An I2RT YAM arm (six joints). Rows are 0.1 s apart.
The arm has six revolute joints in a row. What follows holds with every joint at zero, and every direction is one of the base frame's.
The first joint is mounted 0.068 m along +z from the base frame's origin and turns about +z.
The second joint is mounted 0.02 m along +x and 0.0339 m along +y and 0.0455 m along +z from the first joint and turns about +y.
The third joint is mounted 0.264 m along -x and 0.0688 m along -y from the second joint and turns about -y.
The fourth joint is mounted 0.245 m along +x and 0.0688 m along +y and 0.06 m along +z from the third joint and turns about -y.
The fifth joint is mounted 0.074 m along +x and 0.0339 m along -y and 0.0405 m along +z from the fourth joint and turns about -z.
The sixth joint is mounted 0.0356 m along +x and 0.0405 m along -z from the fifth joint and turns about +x.
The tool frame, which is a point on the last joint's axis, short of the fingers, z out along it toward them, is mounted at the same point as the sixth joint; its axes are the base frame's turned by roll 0, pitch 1.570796 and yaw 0 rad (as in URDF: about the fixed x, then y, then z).
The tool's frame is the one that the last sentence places.
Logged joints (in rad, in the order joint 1, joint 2, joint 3, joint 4, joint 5, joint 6), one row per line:
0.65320 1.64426 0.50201 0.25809 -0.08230 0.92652
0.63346 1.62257 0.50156 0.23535 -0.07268 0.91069
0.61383 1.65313 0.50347 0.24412 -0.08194 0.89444
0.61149 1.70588 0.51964 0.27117 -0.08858 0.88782
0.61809 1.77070 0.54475 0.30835 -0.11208 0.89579
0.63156 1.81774 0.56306 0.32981 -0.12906 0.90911
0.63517 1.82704 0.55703 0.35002 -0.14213 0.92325
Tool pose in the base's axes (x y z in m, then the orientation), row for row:
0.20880 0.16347 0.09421 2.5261 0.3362 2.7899
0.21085 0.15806 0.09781 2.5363 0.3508 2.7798
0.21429 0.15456 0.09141 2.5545 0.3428 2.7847
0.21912 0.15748 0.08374 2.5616 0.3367 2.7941
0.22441 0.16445 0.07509 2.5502 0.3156 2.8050
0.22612 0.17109 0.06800 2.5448 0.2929 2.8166
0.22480 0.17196 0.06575 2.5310 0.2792 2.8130
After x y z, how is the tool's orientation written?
As angles about the fixed x, y, z axes (roll, pitch, yaw), in radians.
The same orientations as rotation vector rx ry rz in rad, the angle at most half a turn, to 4 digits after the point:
0.3184 2.5979 0.7403
0.3268 2.5876 0.7168
0.3302 2.6034 0.6991
0.3234 2.6145 0.6960
0.3168 2.6300 0.7241
0.3119 2.6496 0.7454
0.3200 2.6528 0.7686

